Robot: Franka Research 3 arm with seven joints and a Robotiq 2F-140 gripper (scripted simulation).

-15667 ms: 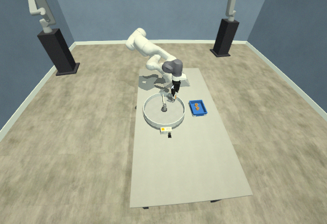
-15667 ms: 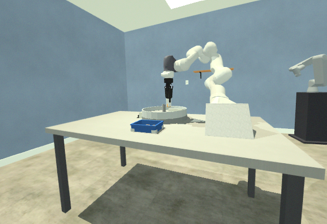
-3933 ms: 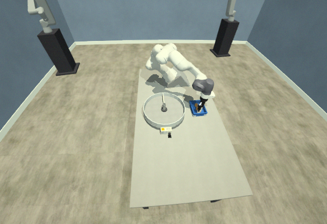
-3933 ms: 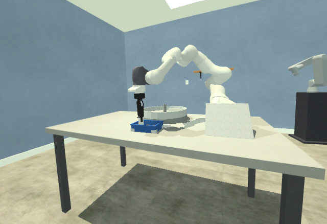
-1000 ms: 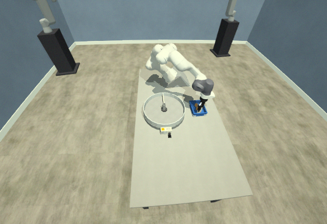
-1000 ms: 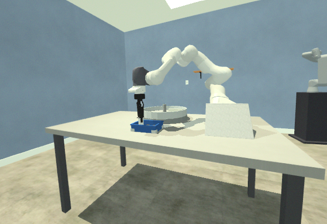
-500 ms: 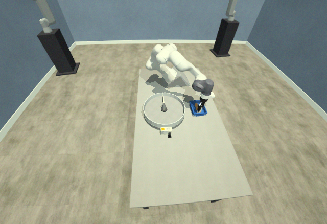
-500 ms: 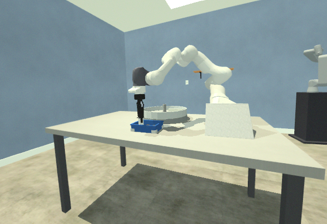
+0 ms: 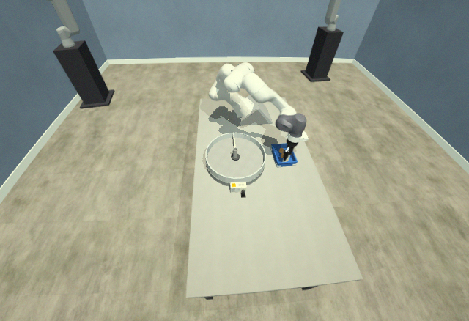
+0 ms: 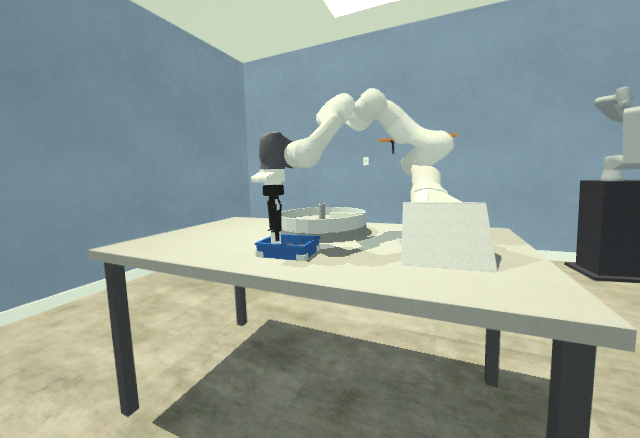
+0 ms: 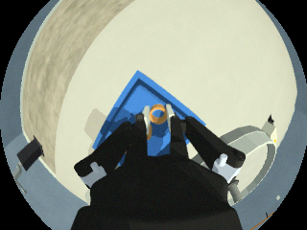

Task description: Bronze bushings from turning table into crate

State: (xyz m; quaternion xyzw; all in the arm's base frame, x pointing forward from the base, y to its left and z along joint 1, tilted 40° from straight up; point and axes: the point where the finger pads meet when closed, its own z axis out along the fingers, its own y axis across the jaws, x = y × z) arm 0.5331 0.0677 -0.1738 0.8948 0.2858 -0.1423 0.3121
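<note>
Now: hand 50 mm past the crate and 20 mm above it. Also, from my hand: turning table 80 mm behind, 360 mm to the right, 10 mm above.
</note>
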